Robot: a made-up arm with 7 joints.
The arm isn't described. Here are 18 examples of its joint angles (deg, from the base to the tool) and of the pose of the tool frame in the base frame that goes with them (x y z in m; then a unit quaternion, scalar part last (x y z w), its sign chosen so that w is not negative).
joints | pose
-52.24 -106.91 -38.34 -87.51 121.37 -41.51 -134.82 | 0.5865 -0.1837 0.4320 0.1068 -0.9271 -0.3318 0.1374
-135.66 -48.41 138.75 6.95 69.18 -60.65 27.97 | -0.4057 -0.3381 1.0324 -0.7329 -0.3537 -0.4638 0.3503
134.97 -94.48 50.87 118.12 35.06 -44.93 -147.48 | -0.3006 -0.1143 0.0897 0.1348 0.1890 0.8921 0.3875
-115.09 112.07 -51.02 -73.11 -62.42 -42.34 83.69 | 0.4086 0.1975 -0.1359 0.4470 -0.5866 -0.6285 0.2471
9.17 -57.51 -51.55 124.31 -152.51 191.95 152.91 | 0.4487 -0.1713 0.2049 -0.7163 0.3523 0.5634 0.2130
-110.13 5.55 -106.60 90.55 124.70 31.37 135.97 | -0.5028 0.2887 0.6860 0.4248 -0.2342 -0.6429 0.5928
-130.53 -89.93 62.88 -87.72 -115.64 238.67 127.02 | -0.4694 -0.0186 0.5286 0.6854 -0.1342 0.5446 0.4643
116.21 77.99 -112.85 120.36 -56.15 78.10 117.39 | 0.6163 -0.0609 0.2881 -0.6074 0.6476 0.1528 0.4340
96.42 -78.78 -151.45 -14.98 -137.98 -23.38 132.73 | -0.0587 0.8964 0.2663 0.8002 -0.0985 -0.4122 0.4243
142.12 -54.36 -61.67 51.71 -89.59 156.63 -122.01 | -0.4349 0.6047 0.5744 -0.8676 -0.2483 0.3222 0.2859
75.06 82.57 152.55 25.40 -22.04 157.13 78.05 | -0.1800 -0.7720 0.3338 0.3825 -0.3467 0.7980 0.3108
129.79 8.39 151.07 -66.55 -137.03 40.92 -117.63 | 0.1648 0.4287 0.9361 0.1971 -0.7159 -0.5942 0.3091
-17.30 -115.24 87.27 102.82 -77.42 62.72 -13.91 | 0.5492 0.3072 0.2209 -0.6371 -0.5016 -0.2524 0.5280
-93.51 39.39 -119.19 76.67 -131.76 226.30 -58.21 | -0.3695 0.4928 0.7423 0.6142 0.3535 -0.2152 0.6719
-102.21 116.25 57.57 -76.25 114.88 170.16 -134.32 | -0.1744 0.4422 -0.1319 0.1201 -0.5114 -0.8340 0.1688
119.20 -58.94 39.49 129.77 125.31 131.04 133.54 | -0.2453 0.0917 0.2436 -0.5690 0.7958 -0.1907 0.0812
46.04 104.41 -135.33 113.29 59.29 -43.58 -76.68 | 0.2201 -0.3699 0.0391 0.0895 -0.0560 -0.6649 0.7394
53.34 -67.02 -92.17 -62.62 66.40 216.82 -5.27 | 0.2008 0.6240 0.4908 0.4975 0.1329 -0.3996 0.7584
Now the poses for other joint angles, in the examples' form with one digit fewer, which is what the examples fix.
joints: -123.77 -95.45 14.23 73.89 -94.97 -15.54 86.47
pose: -0.253 -0.576 -0.181 0.288 -0.632 -0.608 0.384
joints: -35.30 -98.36 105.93 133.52 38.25 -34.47 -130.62
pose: 0.207 0.165 0.448 0.543 -0.270 -0.156 0.780
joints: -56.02 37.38 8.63 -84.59 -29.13 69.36 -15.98
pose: -0.380 0.423 0.327 -0.778 0.013 0.502 0.376
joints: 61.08 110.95 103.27 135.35 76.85 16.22 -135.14
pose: -0.238 0.135 0.193 -0.488 0.793 0.092 0.354
